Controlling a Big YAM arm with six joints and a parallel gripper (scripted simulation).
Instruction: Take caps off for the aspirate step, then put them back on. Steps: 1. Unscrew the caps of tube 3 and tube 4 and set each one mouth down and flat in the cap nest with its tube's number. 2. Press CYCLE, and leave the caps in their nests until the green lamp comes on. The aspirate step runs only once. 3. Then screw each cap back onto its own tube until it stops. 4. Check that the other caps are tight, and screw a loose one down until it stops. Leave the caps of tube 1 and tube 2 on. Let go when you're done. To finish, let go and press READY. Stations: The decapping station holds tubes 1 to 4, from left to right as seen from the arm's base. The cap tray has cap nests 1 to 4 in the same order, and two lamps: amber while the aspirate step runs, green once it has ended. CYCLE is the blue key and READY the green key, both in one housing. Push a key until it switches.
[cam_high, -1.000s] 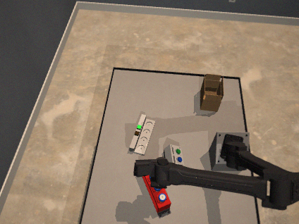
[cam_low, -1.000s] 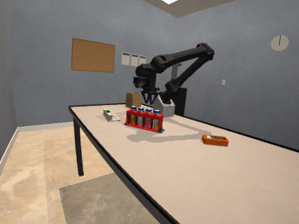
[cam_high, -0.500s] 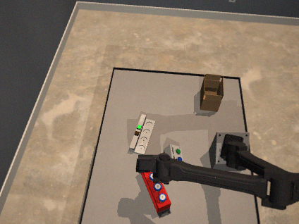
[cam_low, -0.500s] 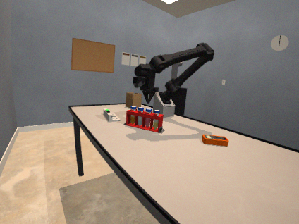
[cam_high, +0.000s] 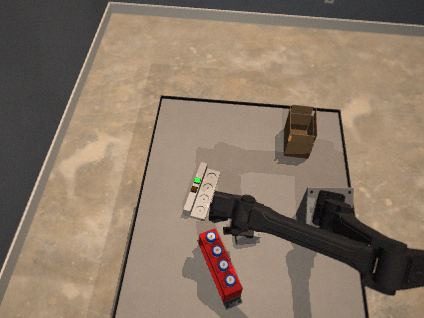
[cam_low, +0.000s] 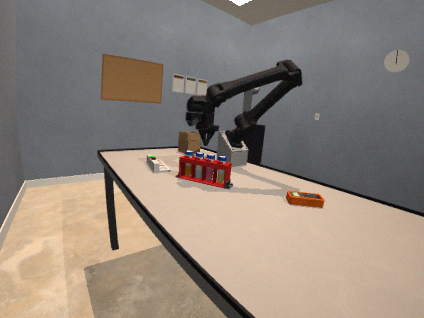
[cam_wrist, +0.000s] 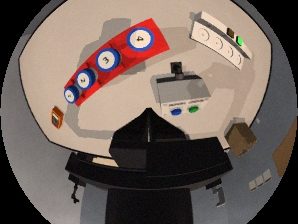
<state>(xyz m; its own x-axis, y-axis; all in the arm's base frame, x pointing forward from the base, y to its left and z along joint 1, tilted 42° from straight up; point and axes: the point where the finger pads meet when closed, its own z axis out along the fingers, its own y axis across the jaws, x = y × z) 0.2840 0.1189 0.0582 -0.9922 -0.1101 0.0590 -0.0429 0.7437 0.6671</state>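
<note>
Now: the blue key 80 mm below my hand, 70 mm to the right of it and 50 mm behind it. Round my hand: green key (110 mm to the right, 80 mm below, 40 mm behind); then key housing (100 mm below, 90 mm to the right, 30 mm behind); then blue tube cap (90 mm ahead, 40 mm below, 20 mm to the left).
</note>
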